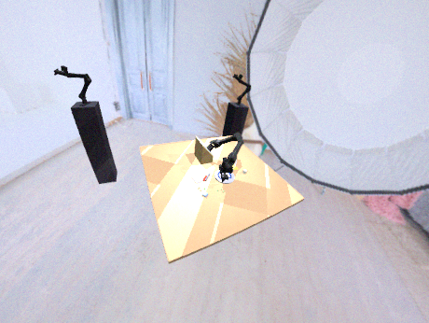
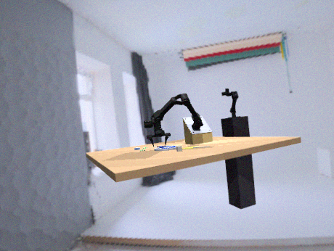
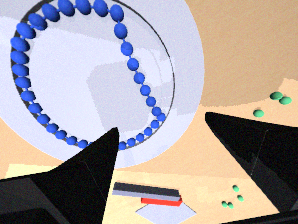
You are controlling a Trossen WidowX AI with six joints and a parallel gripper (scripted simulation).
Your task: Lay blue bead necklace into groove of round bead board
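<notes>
Now: gripper tip 40 mm past the round bead board, 50 mm to the right of it and 10 mm above it. From my gripper tip the other things lie so: yellow flat piece (170 mm behind, 210 mm to the left, 20 mm below); pale blue cube (130 mm ahead, 220 mm to the right, 10 mm below); red-and-grey object (70 mm behind, 130 mm to the right, 20 mm below).
</notes>
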